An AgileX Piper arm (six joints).
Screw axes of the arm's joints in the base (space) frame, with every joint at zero. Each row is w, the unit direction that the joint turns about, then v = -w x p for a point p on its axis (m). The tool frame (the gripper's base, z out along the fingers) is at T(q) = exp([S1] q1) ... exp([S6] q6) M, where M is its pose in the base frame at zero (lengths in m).
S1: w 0 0 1 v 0.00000 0.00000 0.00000
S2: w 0 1 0 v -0.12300 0.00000 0.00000
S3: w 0 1 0 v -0.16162 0.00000 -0.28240
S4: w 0.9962 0 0.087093 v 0.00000 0.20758 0.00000
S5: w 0 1 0 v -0.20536 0.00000 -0.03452
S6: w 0.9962 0 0.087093 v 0.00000 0.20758 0.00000
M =
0.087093 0 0.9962 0.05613
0 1 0 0.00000
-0.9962 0 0.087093 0.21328
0 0 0 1
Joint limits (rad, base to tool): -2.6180..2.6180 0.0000..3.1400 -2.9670..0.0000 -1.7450..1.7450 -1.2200..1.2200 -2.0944..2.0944
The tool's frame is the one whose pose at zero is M.
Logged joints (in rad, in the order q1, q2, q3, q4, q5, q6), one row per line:
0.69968, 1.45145, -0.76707, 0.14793, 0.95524, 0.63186
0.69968, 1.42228, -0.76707, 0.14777, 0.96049, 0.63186
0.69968, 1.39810, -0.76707, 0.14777, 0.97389, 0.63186
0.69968, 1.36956, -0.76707, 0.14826, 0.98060, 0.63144
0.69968, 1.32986, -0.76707, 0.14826, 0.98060, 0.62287
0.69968, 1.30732, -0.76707, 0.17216, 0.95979, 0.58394
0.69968, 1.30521, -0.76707, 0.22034, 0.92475, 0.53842
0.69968, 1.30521, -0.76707, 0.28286, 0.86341, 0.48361
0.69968, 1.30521, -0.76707, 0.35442, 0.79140, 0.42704
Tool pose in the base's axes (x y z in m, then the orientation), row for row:
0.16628, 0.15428, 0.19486, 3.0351, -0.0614, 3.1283
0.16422, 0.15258, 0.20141, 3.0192, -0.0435, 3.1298
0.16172, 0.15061, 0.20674, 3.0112, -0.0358, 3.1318
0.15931, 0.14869, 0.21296, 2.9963, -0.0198, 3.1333
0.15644, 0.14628, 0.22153, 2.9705, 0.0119, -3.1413
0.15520, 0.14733, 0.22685, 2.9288, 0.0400, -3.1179
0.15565, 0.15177, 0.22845, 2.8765, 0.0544, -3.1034
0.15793, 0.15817, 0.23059, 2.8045, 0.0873, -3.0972
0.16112, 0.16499, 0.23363, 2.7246, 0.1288, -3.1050
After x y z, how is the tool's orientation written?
As angles about the fixed x, y, z axes (roll, pitch, yaw), in radians.
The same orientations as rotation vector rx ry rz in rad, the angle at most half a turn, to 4 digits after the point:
-0.0255, -3.0765, -0.1646
-0.0224, -3.0930, -0.1899
-0.0188, -3.0998, -0.2027
-0.0152, -3.1142, -0.2268
-0.0020, 3.1183, 0.2674
-0.0432, 3.0864, 0.3304
-0.0697, 3.0646, 0.4102
-0.0894, 3.0178, 0.5165
-0.0944, 2.9555, 0.6289

